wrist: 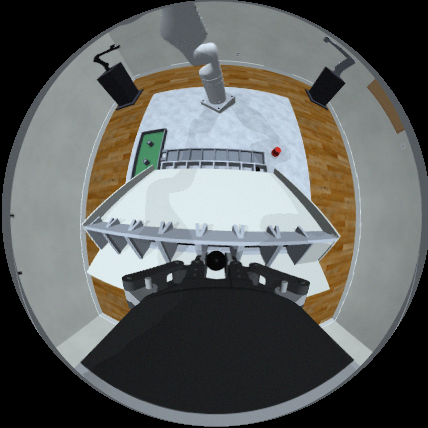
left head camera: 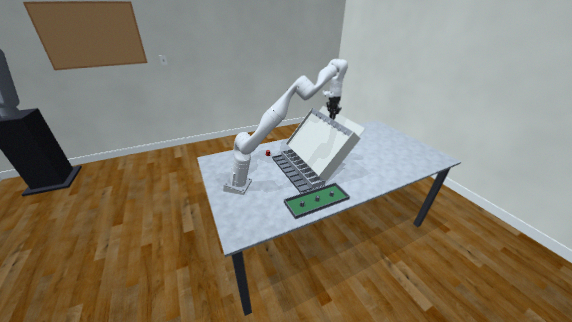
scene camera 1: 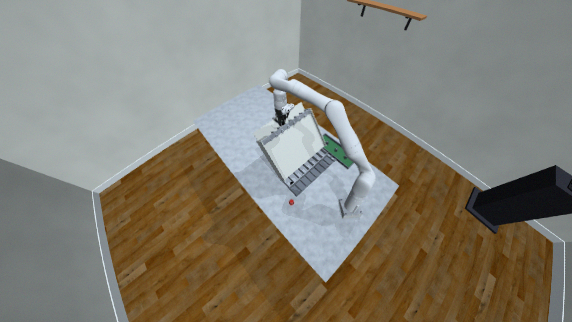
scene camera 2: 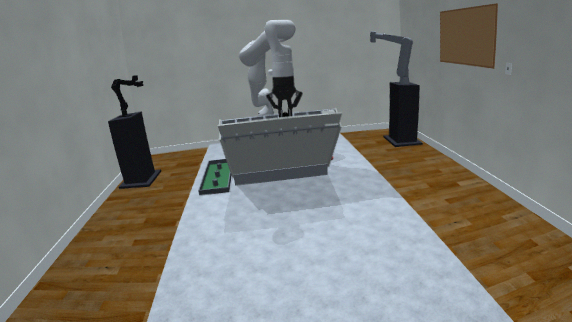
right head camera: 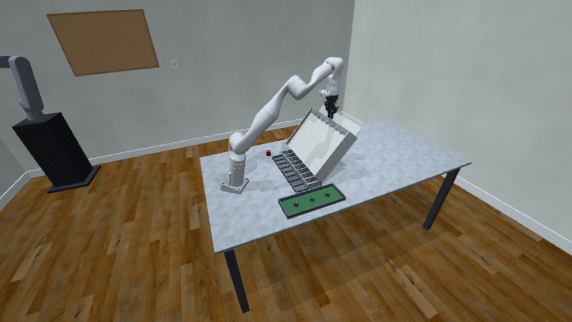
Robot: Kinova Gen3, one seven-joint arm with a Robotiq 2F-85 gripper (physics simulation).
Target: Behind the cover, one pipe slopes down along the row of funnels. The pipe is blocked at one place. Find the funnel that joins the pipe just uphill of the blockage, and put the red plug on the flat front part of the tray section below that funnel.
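Places are measured from the arm's base along level axes (x ahead, y left, z up), in metres.
Where they show: gripper, fingertip midpoint: [wrist: 215, 258] [scene camera 1: 282, 124] [right head camera: 330, 118]; arm's base at its link origin: [wrist: 216, 97] [left head camera: 238, 181] [scene camera 1: 350, 205] [right head camera: 235, 181].
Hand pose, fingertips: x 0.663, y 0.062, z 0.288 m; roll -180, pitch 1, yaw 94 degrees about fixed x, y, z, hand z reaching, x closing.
Each offset is from my fingertips to the centre of the thing. "*": to the spot under its first point.
The red plug {dx -0.374, dy +0.230, dz -0.308 m} [left head camera: 268, 153] [right head camera: 268, 153] [scene camera 1: 291, 202] [wrist: 276, 151] stands on the table beyond one end of the sectioned grey tray {* dx -0.296, dy -0.097, dz -0.315 m} [left head camera: 295, 175] [scene camera 1: 312, 175] [wrist: 212, 155]. The white cover {dx -0.127, dy -0.030, dz -0.133 m} [left head camera: 312, 140] [right head camera: 312, 140] [scene camera 1: 295, 152] [wrist: 215, 200] slopes above the tray. The row of funnels {* dx +0.004, dy -0.071, dz -0.024 m} [wrist: 170, 250] runs along its top edge. My gripper [left head camera: 332, 116] [right head camera: 330, 116] [scene camera 1: 281, 123] [scene camera 2: 285, 113] is shut on a black ball {dx -0.003, dy +0.000, dz +0.013 m} [wrist: 216, 260], low over the middle of the funnel row. A small dark thing {dx -0.267, dy +0.138, dz -0.308 m} [wrist: 258, 169] lies in the tray's section nearest the plug. The pipe and its blockage are hidden.
A green tray with a dark rim {dx -0.276, dy -0.335, dz -0.313 m} [left head camera: 295, 216] [scene camera 2: 214, 192] and small grey pegs lies beside the other end of the sectioned tray. The grey back panel {dx -0.132, dy -0.030, dz -0.163 m} [scene camera 2: 280, 150] faces scene camera 2. Two black pedestals [scene camera 2: 131, 145] [scene camera 2: 404, 115] with other arms stand beyond the table.
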